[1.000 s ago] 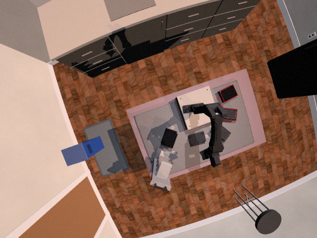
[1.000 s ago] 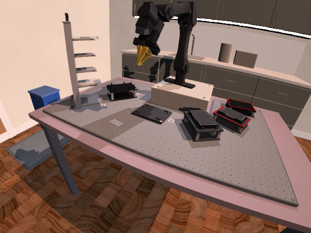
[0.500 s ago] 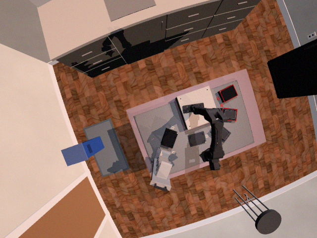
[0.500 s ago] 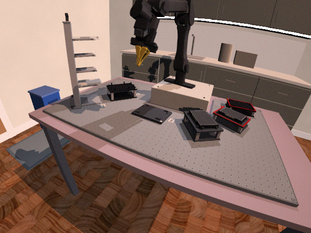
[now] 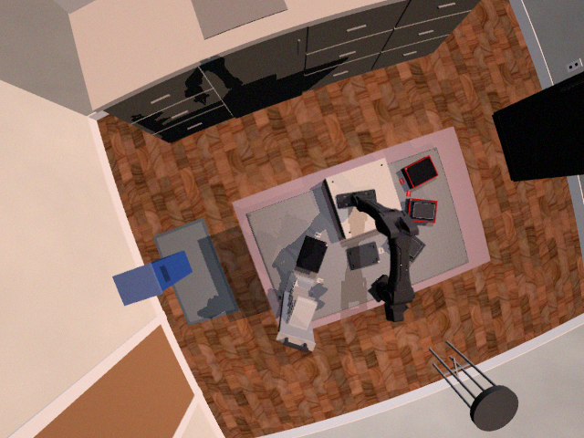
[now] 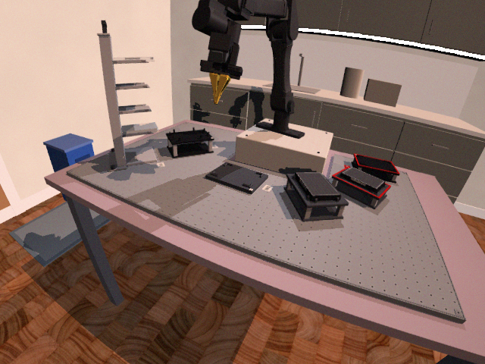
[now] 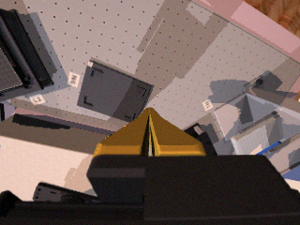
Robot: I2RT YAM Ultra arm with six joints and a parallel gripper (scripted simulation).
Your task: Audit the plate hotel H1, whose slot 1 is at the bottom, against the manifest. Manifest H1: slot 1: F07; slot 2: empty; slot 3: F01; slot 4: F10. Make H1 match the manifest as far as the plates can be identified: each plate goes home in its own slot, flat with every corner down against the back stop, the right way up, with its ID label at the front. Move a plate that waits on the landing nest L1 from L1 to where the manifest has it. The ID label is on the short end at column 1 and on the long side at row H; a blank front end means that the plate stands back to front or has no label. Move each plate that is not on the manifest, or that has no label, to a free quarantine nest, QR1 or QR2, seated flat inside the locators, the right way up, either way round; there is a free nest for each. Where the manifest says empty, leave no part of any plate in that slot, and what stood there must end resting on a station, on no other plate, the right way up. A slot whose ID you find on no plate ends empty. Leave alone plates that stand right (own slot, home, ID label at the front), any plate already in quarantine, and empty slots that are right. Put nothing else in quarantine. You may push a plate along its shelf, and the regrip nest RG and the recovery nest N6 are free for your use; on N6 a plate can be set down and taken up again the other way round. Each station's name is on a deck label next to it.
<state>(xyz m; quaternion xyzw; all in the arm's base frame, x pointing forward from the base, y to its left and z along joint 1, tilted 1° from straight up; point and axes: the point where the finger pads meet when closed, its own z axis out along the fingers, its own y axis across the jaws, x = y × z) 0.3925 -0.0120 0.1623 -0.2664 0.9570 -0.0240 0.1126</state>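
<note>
My gripper is now 25 cm above the L1 deck label, 20 cm to the right of it and 18 cm past it. Also, from my hand: H1 deck label: 25 cm below, 23 cm to the right, 3 cm ahead; N6 label: 25 cm below, 14 cm to the left, 9 cm behind; tag reading 4: 31 cm to the right, 11 cm ahead, 10 cm above.
</note>
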